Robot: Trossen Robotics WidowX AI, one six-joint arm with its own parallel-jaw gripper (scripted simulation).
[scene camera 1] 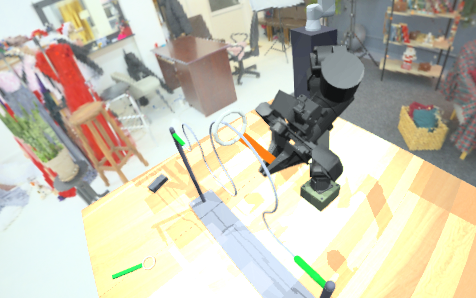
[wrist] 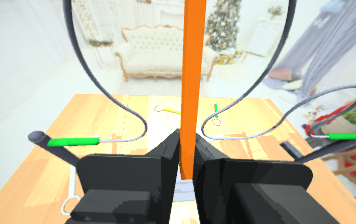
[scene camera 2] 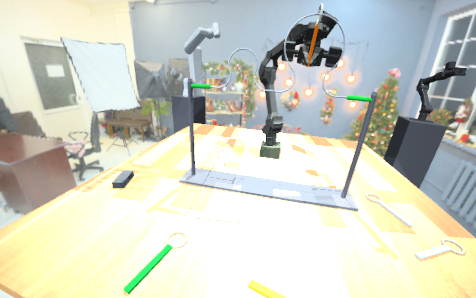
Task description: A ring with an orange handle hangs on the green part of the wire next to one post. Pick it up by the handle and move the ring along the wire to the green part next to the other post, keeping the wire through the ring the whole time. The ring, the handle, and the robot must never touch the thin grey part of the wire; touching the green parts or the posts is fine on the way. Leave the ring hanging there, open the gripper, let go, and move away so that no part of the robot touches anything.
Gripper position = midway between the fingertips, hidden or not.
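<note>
My gripper (scene camera 1: 261, 174) is visible; the gripper also appears in scene camera 2 (scene camera 2: 308, 64) and in the wrist view (wrist: 184, 132).
</note>
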